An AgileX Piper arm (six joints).
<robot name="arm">
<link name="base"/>
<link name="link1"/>
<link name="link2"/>
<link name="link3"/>
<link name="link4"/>
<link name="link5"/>
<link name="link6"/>
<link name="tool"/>
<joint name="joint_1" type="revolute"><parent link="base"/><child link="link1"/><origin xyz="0 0 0.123"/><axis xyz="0 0 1"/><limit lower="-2.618" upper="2.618"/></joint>
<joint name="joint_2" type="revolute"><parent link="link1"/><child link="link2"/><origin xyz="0 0 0" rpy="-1.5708 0 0"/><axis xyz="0 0 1"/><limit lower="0" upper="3.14"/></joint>
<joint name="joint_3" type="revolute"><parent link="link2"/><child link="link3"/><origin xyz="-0.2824 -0.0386 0"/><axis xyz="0 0 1"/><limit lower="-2.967" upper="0"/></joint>
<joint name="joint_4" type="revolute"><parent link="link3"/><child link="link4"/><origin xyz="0.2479 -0.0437 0" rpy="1.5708 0 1.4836"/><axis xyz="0 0 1"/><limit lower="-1.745" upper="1.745"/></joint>
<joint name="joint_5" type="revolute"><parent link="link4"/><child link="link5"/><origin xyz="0 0 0" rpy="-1.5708 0 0"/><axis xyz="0 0 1"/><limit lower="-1.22" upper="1.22"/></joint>
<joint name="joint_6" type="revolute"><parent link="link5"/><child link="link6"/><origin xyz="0 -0.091 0" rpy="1.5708 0 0"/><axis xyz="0 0 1"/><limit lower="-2.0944" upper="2.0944"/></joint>
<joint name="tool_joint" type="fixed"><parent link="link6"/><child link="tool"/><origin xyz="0 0 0"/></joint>
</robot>
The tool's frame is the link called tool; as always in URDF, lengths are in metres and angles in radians.
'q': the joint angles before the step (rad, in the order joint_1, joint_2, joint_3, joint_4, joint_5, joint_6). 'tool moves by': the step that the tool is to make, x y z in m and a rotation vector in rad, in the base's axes. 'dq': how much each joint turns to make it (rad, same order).
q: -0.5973 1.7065 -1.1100 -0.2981 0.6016 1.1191
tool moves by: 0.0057 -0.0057 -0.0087 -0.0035 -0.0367 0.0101
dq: -0.0107 0.0316 0.0003 0.0170 -0.0692 -0.0141
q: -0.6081 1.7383 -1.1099 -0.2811 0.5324 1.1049
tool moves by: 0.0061 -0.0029 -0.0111 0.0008 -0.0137 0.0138
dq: -0.0006 0.0364 0.0002 0.0050 -0.0501 -0.0062
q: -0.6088 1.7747 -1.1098 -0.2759 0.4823 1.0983
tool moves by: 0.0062 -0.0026 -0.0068 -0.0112 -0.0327 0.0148
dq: 0.0000 0.0261 -0.0003 0.0016 -0.0616 -0.0022
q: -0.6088 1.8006 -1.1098 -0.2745 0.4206 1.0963
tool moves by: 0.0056 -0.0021 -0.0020 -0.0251 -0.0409 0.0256
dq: 0.0000 0.0137 -0.0002 0.0001 -0.0653 -0.0135
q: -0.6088 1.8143 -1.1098 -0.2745 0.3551 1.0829
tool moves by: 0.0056 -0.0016 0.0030 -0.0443 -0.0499 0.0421
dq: 0.0005 0.0024 -0.0004 -0.0009 -0.0736 -0.0312
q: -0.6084 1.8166 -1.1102 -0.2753 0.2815 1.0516
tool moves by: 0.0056 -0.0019 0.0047 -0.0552 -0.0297 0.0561
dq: 0.0008 0.0024 -0.0091 0.0000 -0.0551 -0.0569
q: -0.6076 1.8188 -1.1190 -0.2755 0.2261 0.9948
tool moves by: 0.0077 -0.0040 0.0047 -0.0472 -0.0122 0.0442
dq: 0.0013 0.0144 -0.0317 0.0011 -0.0236 -0.0529
